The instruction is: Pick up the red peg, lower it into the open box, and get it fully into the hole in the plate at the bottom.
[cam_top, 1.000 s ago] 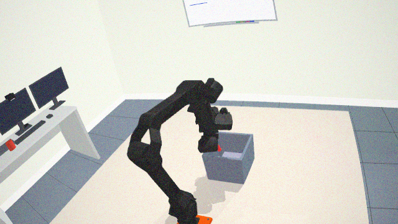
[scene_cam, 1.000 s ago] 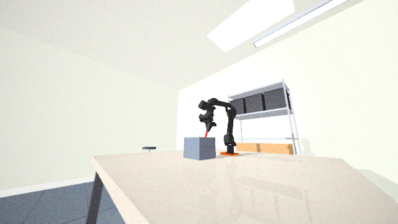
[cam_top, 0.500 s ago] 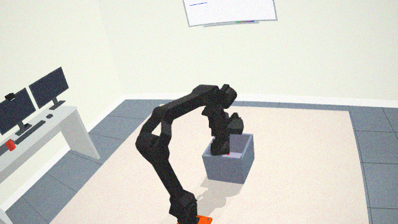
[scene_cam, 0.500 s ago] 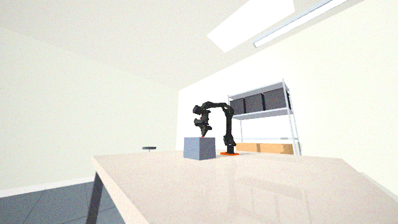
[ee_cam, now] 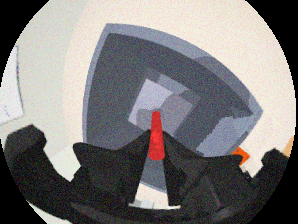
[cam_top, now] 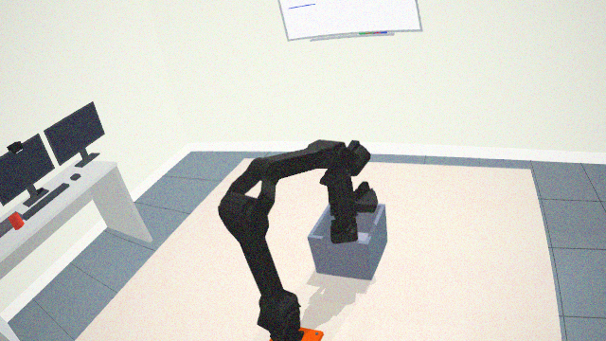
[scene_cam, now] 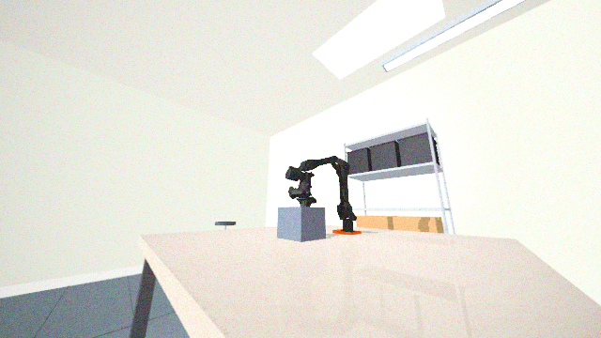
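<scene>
My gripper tip is right at the red peg. The rest, counted from my gripper tip: plate (1 cm ahead, 1 cm to the right, 6 cm below).
</scene>
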